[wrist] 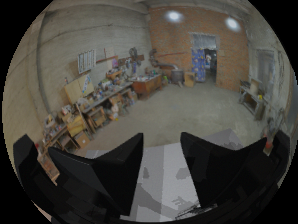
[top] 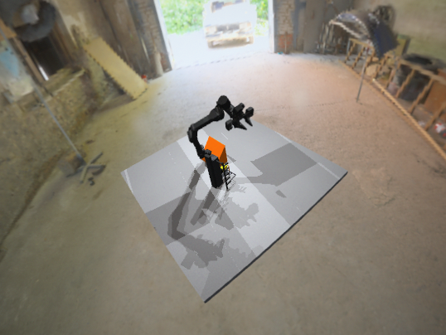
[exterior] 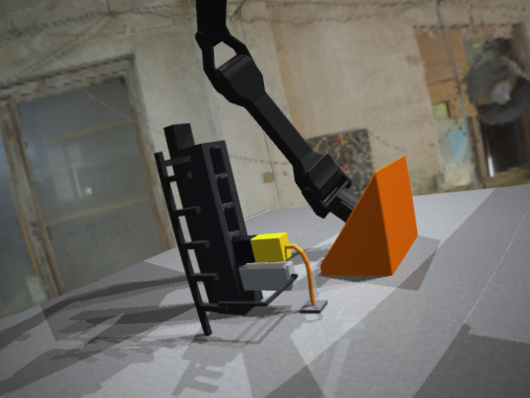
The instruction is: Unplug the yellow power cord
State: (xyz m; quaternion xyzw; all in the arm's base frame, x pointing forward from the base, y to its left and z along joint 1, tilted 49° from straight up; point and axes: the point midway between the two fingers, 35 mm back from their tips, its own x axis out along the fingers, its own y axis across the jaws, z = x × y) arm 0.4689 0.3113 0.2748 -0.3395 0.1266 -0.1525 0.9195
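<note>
My gripper tip is now 220 mm past the yellow plug, 70 mm to the left of it and 400 mm above it.
</note>
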